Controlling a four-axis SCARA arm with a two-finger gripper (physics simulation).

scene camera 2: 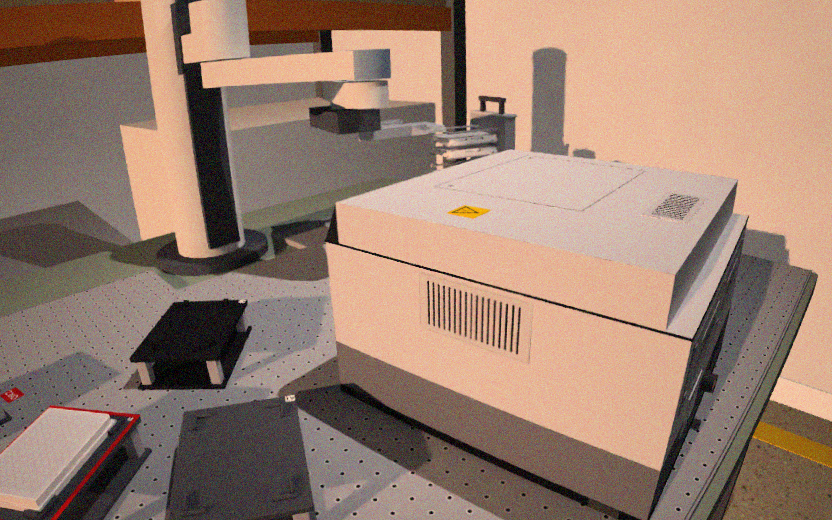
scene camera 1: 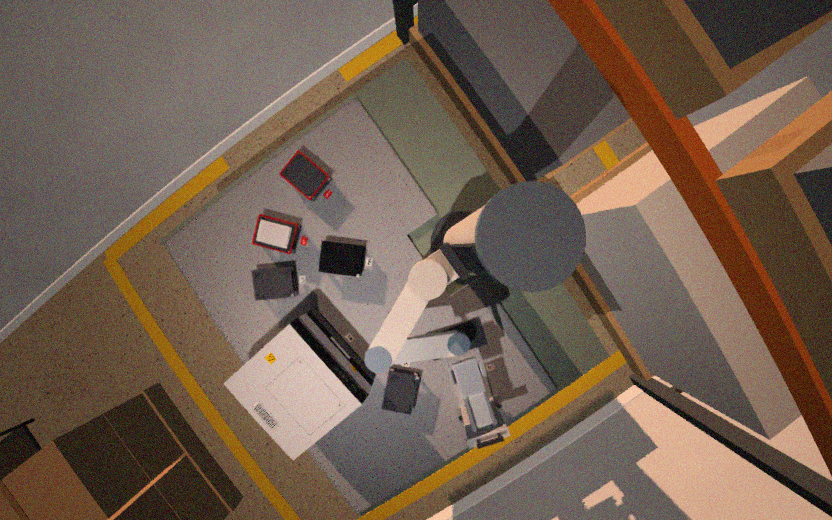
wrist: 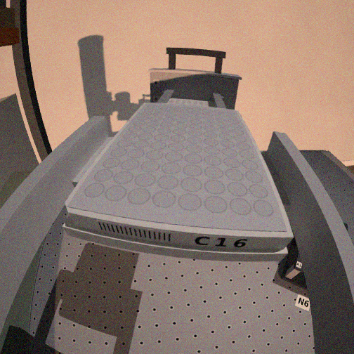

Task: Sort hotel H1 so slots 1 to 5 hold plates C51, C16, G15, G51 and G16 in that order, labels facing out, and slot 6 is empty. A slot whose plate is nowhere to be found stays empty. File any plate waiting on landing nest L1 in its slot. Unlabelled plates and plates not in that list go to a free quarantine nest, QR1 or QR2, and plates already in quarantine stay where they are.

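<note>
My gripper [scene camera 1: 469,378] [wrist: 187,134] is shut on plate C16 [wrist: 180,165], one finger along each long side. The plate is level, its label facing the wrist camera. In the wrist view hotel H1 [wrist: 220,89] [scene camera 1: 490,439] [scene camera 2: 504,127] stands straight beyond the plate, which hides its slots. Pale plates [scene camera 2: 467,141] show stacked in the hotel in scene camera 2, labels unreadable. A white plate [scene camera 1: 274,234] [scene camera 2: 52,450] lies on one red-edged nest [scene camera 1: 290,250]. The other red-edged nest [scene camera 1: 304,174] holds no plate. Which is QR1 or QR2 is too small to read.
A large white machine [scene camera 1: 291,392] [scene camera 2: 509,294] stands beside the arm's reach. A black nest [scene camera 1: 342,256] [scene camera 2: 190,331] and a grey nest [scene camera 1: 274,280] [scene camera 2: 239,459] stand near it. Another grey nest [scene camera 1: 401,389] stands between machine and hotel, near tag N6 [wrist: 303,302].
</note>
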